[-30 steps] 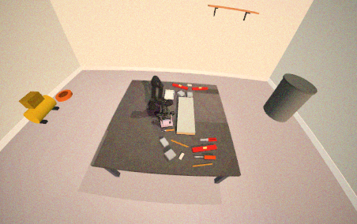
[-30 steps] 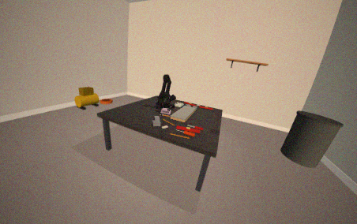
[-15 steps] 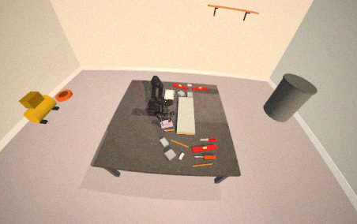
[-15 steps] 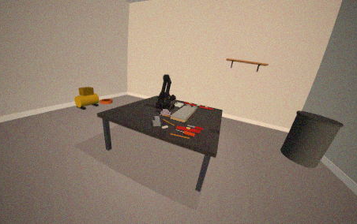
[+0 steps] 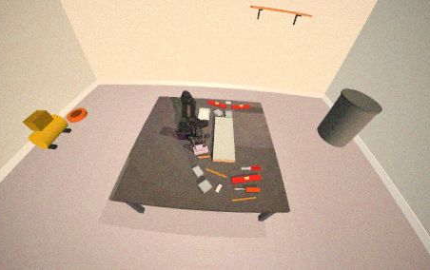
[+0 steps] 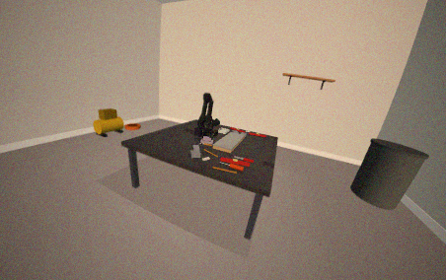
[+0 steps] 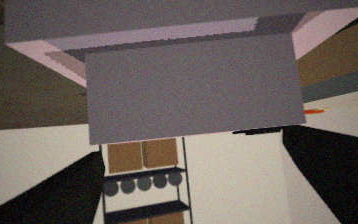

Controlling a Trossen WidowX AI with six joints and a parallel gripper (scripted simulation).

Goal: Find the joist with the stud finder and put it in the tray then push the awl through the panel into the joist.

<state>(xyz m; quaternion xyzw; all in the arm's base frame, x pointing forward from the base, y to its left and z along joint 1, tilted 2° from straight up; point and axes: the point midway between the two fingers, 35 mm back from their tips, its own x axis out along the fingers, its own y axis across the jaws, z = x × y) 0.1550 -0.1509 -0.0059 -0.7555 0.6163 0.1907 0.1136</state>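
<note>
Now: the stud finder 10 mm ahead of my gripper tip, 10 mm to the left of it and 20 mm below it. Round my gripper tip: white tray 20 mm ahead, 500 mm to the left, 50 mm below; awl 60 mm to the right, 50 mm below.
</note>
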